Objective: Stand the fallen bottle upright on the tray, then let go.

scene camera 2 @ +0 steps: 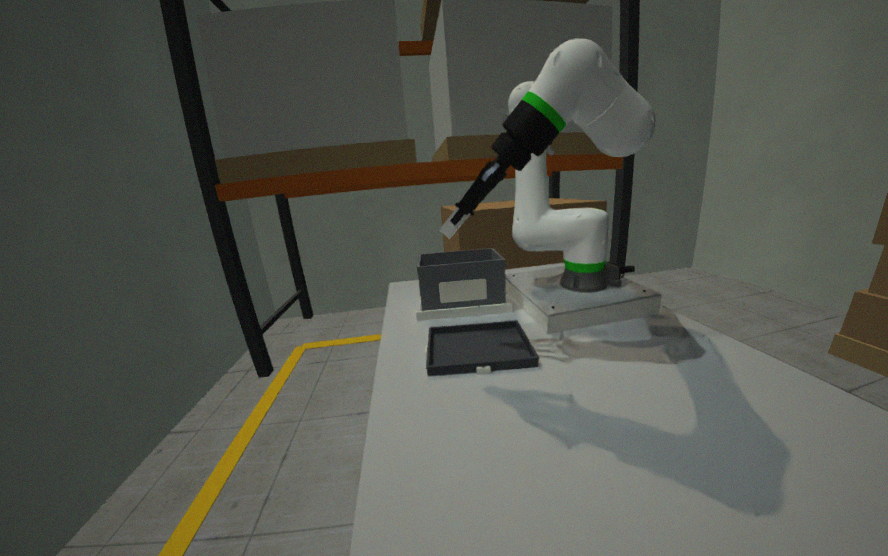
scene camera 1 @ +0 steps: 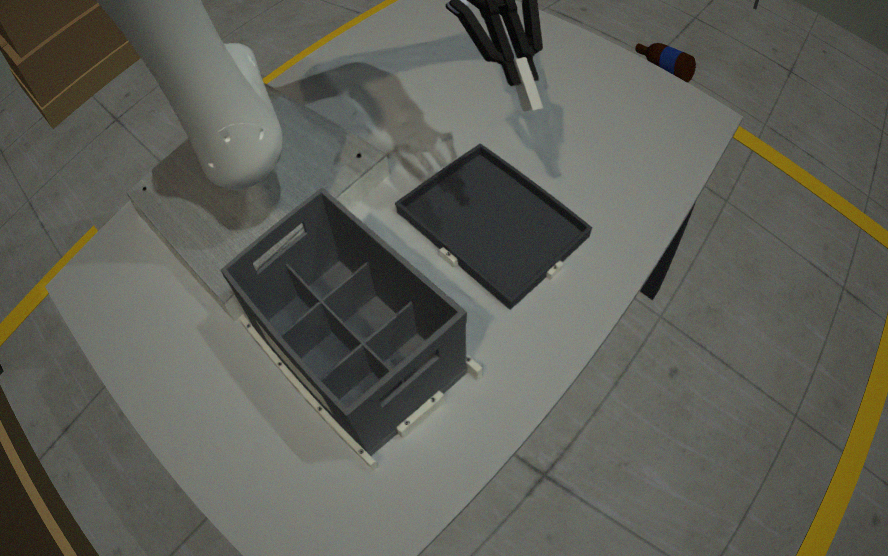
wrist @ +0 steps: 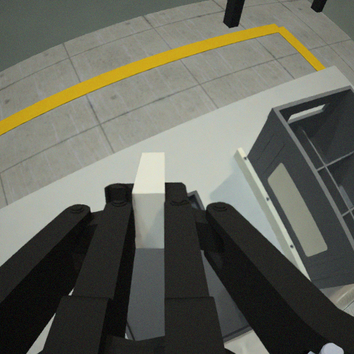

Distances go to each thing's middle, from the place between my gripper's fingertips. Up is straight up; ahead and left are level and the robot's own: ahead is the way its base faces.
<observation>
I see the pale rail (scene camera 1: 268, 351) 40 mm behind my hand, 400 mm to the right of it and 280 mm below it. From my hand the other things lie so: brown bottle (scene camera 1: 676, 62) 120 mm behind, 680 mm to the left, 300 mm below.
</observation>
